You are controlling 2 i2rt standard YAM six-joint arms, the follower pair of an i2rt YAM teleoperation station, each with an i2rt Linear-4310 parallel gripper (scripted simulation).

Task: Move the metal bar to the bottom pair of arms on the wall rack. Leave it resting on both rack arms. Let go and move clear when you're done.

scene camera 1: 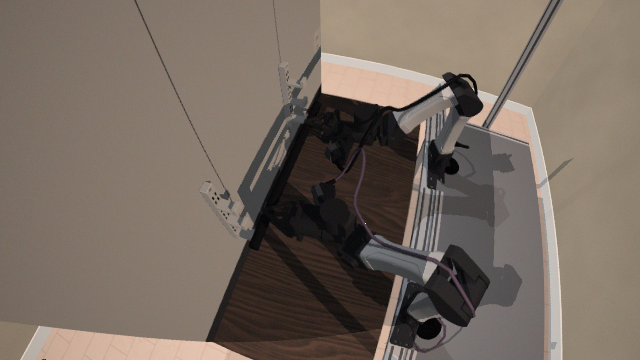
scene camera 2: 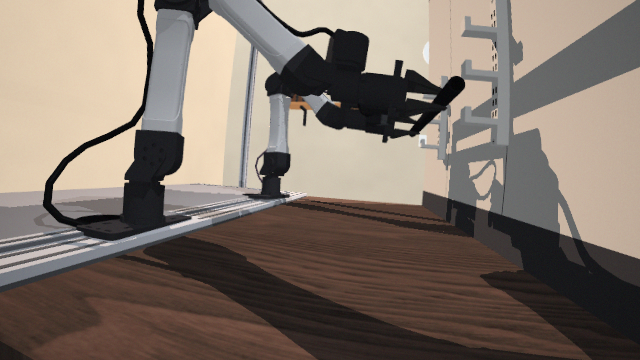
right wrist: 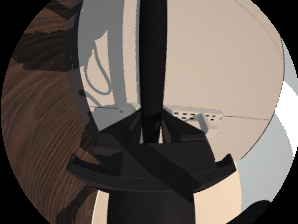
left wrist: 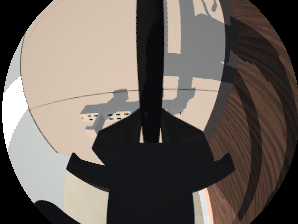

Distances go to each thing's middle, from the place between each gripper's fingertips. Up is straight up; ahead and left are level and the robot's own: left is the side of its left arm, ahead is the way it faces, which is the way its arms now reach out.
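Scene:
Measured from my left hand, the black metal bar (scene camera 1: 277, 191) is 150 mm to the right.
My right gripper is now 15 cm to the right of the black metal bar.

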